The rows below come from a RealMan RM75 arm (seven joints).
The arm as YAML. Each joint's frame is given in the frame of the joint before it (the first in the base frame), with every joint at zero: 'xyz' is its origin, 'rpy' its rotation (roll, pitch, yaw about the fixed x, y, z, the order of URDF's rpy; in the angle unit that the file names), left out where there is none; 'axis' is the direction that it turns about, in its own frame. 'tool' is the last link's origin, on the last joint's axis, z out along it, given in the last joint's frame.
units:
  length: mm
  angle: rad
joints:
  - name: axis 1
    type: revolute
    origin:
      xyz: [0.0, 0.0, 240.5]
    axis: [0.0, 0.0, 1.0]
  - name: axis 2
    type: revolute
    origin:
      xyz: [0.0, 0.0, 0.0]
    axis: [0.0, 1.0, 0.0]
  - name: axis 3
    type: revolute
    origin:
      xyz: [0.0, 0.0, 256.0]
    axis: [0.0, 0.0, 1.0]
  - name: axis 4
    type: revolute
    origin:
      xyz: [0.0, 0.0, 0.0]
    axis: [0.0, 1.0, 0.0]
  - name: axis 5
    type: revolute
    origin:
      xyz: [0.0, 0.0, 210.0]
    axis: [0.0, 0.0, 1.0]
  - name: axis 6
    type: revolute
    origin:
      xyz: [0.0, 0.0, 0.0]
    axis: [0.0, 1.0, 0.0]
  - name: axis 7
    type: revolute
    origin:
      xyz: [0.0, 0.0, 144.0]
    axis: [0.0, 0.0, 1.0]
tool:
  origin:
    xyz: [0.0, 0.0, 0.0]
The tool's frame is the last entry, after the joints.
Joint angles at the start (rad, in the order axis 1, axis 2, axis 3, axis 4, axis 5, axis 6, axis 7):
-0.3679 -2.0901 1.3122 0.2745 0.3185 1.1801 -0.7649
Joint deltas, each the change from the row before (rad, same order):
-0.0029 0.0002 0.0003 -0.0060 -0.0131 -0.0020 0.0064
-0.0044 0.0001 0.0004 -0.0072 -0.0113 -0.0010 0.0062
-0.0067 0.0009 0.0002 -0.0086 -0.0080 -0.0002 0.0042
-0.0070 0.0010 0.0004 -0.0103 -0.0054 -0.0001 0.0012
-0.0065 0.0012 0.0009 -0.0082 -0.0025 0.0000 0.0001
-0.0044 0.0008 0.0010 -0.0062 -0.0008 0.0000 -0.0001
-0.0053 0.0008 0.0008 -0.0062 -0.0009 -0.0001 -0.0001
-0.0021 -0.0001 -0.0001 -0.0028 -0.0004 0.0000 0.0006
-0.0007 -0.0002 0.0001 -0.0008 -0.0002 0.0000 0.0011
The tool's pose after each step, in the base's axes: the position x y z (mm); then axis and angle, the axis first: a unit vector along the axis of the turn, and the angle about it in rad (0 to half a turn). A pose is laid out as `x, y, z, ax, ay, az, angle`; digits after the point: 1 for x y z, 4 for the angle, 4 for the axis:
-320.5, 335.4, 12.5, -0.7646, -0.3812, -0.5197, 2.0858
-321.2, 336.0, 12.8, -0.7633, -0.3833, -0.5200, 2.0786
-321.3, 337.2, 12.8, -0.7628, -0.3845, -0.5199, 2.0749
-321.6, 338.1, 12.3, -0.7622, -0.3867, -0.5191, 2.0745
-321.4, 339.0, 11.8, -0.7624, -0.3877, -0.5181, 2.0763
-321.3, 339.6, 11.2, -0.7628, -0.3885, -0.5169, 2.0783
-320.9, 340.4, 10.7, -0.7633, -0.3890, -0.5159, 2.0806
-320.8, 340.7, 10.3, -0.7634, -0.3893, -0.5154, 2.0811
-320.7, 340.7, 10.1, -0.7637, -0.3891, -0.5151, 2.0810

